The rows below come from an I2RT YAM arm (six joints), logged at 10 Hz.
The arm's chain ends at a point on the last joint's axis. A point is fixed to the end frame.
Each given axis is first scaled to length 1.
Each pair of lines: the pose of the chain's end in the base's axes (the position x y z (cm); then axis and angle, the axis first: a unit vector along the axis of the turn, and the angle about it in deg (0 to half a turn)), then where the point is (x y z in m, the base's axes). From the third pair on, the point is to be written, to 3 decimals.
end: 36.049 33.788 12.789 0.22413 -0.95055 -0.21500 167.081
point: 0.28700 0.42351 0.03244
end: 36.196 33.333 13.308 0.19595 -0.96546 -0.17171 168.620
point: 0.29673 0.41398 0.02779
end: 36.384 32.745 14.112 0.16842 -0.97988 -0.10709 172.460
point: 0.312 0.398 0.022
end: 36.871 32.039 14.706 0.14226 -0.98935 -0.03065 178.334
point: 0.336 0.376 0.014
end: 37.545 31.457 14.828 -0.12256 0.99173 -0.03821 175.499
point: 0.362 0.354 0.006
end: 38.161 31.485 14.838 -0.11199 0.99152 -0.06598 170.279
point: 0.383 0.348 0.004
